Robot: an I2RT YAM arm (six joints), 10 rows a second.
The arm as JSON. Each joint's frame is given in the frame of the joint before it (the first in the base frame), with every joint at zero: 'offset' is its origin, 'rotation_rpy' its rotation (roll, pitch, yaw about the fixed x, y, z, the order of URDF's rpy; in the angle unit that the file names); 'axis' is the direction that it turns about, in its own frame. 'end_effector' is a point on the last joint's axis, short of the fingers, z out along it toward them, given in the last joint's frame.
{
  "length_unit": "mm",
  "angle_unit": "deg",
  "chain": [
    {
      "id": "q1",
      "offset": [
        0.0,
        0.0,
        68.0
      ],
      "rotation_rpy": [
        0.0,
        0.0,
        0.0
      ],
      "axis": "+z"
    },
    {
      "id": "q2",
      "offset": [
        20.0,
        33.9,
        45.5
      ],
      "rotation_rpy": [
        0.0,
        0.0,
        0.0
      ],
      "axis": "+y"
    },
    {
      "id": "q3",
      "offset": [
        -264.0,
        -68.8,
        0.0
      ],
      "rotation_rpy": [
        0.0,
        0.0,
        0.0
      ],
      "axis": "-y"
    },
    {
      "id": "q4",
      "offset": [
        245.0,
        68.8,
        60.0
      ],
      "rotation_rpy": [
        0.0,
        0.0,
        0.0
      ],
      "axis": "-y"
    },
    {
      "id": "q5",
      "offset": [
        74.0,
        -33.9,
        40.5
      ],
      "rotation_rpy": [
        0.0,
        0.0,
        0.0
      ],
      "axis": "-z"
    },
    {
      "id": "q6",
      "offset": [
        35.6,
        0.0,
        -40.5
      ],
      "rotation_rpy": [
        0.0,
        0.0,
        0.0
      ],
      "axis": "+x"
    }
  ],
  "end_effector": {
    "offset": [
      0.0,
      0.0,
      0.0
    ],
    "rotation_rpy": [
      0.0,
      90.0,
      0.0
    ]
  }
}
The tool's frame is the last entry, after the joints.
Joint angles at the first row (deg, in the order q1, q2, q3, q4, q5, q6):
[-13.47 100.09 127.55 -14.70 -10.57 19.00]
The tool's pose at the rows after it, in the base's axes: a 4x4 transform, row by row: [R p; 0 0 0 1], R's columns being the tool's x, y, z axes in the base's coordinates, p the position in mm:
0.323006, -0.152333, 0.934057, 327.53; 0.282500, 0.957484, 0.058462, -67.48; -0.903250, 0.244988, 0.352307, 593.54; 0, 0, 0, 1
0.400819, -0.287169, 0.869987, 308.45; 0.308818, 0.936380, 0.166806, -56.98; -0.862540, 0.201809, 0.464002, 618.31; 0, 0, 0, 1
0.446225, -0.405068, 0.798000, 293.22; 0.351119, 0.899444, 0.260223, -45.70; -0.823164, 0.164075, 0.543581, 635.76; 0, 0, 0, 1
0.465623, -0.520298, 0.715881, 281.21; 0.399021, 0.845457, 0.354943, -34.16; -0.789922, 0.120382, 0.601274, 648.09; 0, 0, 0, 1
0.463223, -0.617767, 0.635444, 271.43; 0.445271, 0.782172, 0.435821, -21.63; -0.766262, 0.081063, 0.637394, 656.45; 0, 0, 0, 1
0.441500, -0.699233, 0.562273, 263.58; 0.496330, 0.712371, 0.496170, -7.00; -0.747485, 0.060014, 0.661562, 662.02; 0, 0, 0, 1
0.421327, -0.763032, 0.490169, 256.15; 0.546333, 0.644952, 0.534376, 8.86; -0.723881, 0.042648, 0.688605, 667.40; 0, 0, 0, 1
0.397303, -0.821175, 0.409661, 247.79; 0.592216, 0.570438, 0.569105, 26.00; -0.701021, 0.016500, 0.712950, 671.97; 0, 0, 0, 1
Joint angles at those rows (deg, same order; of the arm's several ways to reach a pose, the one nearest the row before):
[-13.30 97.76 129.14 -9.91 -15.77 21.28]
[-12.78 97.43 132.46 -5.28 -20.80 24.64]
[-11.73 97.25 134.76 -0.78 -24.64 28.56]
[-10.37 97.21 136.13 4.27 -28.56 32.84]
[-8.49 97.10 136.88 8.71 -31.66 36.71]
[-5.78 96.88 137.19 12.10 -33.39 40.14]
[-2.44 96.95 137.97 14.83 -33.69 42.65]
[1.41 96.95 138.50 17.74 -33.98 44.60]

